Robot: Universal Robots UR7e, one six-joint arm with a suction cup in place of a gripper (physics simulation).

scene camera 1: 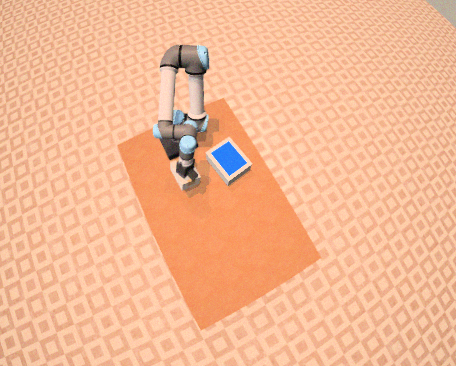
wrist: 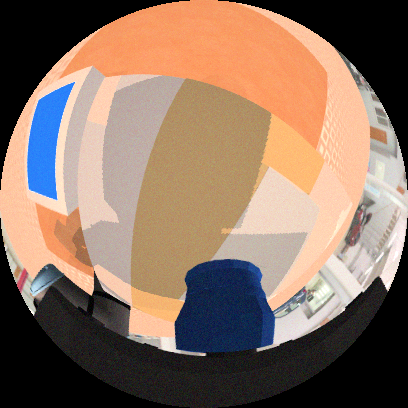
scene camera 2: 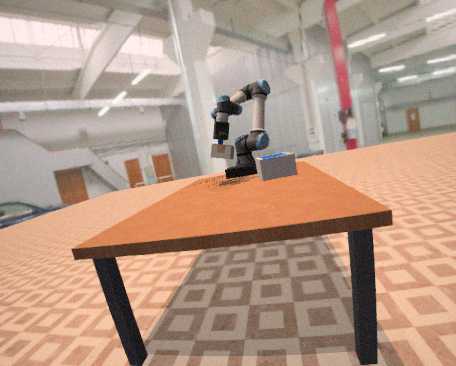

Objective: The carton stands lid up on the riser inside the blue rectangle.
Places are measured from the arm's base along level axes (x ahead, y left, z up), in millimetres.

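Where they show: hand at its tool point: (wrist: 226,260); arm's base at its link origin: (scene camera 2: 245,165).
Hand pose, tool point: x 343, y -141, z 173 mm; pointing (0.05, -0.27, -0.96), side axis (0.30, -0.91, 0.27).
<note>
Each offset is from my tool point to the top centre of the thing. Level surfaces: height alone.
The carton {19 mm back, 12 mm left, 28 mm up} (scene camera 1: 183,183) (scene camera 2: 227,152) (wrist: 195,180) is a pale box with a tan tape band. It hangs roughly level in the air above the table, left of the riser in both scene views. My gripper, a blue suction cup (scene camera 2: 220,142) (wrist: 224,267), points down and is shut on the carton's upper, taped face. In scene camera 1 the wrist hides the cup and part of the carton. The riser {24 mm ahead, 311 mm left, 114 mm down} (scene camera 1: 239,175) (scene camera 2: 278,168) (wrist: 74,145) is a grey box on the table. The blue rectangle {24 mm ahead, 311 mm left, 114 mm down} (scene camera 1: 229,158) (scene camera 2: 273,156) (wrist: 47,145) lies on its top and bears no carton. The carton's underside is hidden.
The orange table {235 mm down} (scene camera 1: 235,240) (scene camera 2: 235,210) (wrist: 210,40) carries the riser and the arm's base (scene camera 2: 240,172). The base stands behind the carton and riser in scene camera 2. The arm's shadow falls on the table below the carton.
</note>
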